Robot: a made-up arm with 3 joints. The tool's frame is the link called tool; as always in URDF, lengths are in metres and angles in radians. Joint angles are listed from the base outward.
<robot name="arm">
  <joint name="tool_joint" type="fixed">
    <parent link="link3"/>
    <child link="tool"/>
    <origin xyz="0.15 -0.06 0.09" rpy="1.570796 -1.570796 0"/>
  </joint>
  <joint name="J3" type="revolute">
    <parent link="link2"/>
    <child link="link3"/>
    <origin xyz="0.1 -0.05 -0.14" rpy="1.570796 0 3.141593"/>
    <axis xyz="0 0 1"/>
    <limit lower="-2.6" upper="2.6"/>
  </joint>
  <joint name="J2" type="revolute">
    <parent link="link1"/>
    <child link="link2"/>
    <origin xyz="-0.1 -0.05 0.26" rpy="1.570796 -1.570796 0"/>
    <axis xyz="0 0 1"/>
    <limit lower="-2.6" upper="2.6"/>
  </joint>
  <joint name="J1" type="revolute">
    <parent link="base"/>
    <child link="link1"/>
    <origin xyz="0 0 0.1" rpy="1.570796 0 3.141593"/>
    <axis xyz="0 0 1"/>
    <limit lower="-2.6" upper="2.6"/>
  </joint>
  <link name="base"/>
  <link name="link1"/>
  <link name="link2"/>
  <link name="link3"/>
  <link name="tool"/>
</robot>
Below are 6 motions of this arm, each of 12 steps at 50 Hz.
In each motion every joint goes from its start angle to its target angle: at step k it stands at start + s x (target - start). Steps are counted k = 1, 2, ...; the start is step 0. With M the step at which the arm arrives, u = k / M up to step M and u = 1 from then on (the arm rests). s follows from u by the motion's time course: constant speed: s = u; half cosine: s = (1 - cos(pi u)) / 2; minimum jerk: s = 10 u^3 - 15 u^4 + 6 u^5.
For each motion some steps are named. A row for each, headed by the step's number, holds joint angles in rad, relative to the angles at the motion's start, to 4 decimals.
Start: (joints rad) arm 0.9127 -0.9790 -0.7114
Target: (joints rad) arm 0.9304 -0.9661 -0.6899
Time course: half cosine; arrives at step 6
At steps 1, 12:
1: 0.0012 0.0009 0.0014
12: 0.0177 0.0129 0.0215

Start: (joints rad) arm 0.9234 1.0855 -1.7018
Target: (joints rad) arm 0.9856 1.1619 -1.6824
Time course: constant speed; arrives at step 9
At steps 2, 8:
2: 0.0138 0.0170 0.0043
8: 0.0553 0.0679 0.0172

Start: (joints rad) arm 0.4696 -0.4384 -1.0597
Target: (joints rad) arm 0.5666 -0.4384 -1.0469
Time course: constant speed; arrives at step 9
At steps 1, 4, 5, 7, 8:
1: 0.0108 0.0000 0.0014
4: 0.0431 0.0000 0.0057
5: 0.0539 0.0000 0.0071
7: 0.0754 0.0000 0.0100
8: 0.0862 0.0000 0.0114

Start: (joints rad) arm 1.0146 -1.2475 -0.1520
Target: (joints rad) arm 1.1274 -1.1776 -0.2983
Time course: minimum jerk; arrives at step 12
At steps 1, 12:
1: 0.0006 0.0004 -0.0007
12: 0.1128 0.0699 -0.1463

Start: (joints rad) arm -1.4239 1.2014 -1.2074
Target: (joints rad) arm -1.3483 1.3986 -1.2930
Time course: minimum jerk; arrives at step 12
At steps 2, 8, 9, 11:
2: 0.0027 0.0070 -0.0030
8: 0.0597 0.1558 -0.0676
9: 0.0678 0.1768 -0.0767
11: 0.0752 0.1962 -0.0852

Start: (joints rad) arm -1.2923 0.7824 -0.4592
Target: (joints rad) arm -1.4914 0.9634 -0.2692
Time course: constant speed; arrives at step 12
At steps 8, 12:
8: -0.1327 0.1207 0.1267
12: -0.1991 0.1810 0.1900

